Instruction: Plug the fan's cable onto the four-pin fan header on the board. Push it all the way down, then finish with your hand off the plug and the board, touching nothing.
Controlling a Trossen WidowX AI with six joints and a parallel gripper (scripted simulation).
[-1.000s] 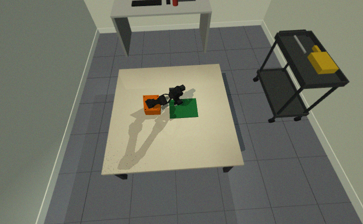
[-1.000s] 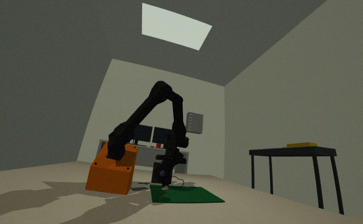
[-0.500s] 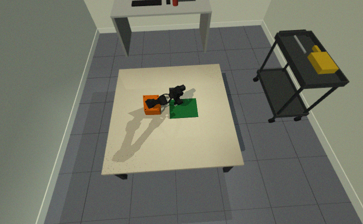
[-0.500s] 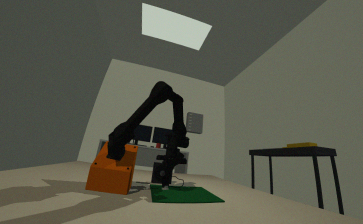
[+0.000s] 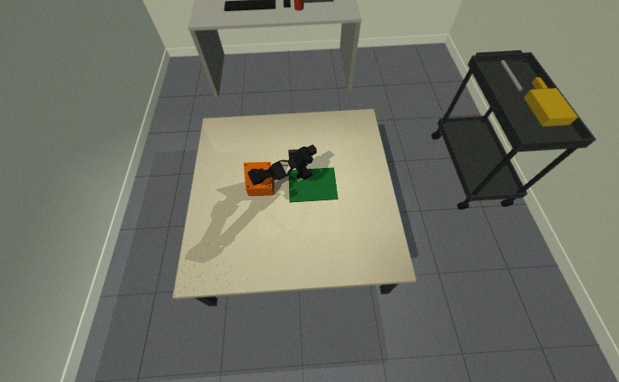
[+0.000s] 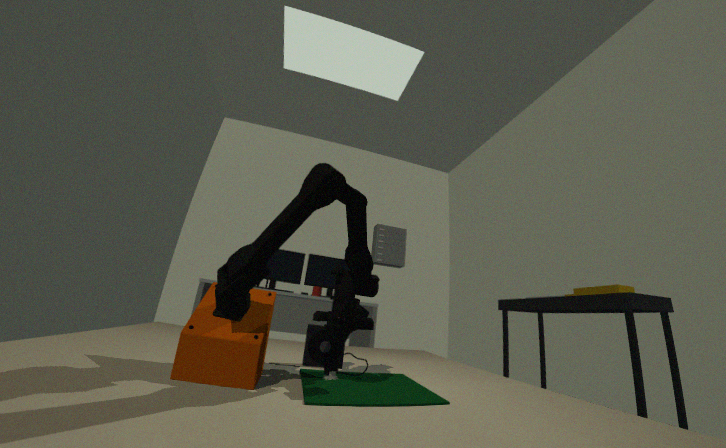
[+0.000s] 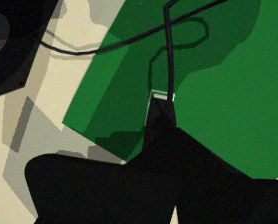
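My gripper tip is 70 mm short of the green board, 40 mm to the left of it and 80 mm above it. The rest, counted from my gripper tip: black fan: 30 mm behind, 140 mm to the left; dark fan plug: 10 mm behind, 30 mm below.
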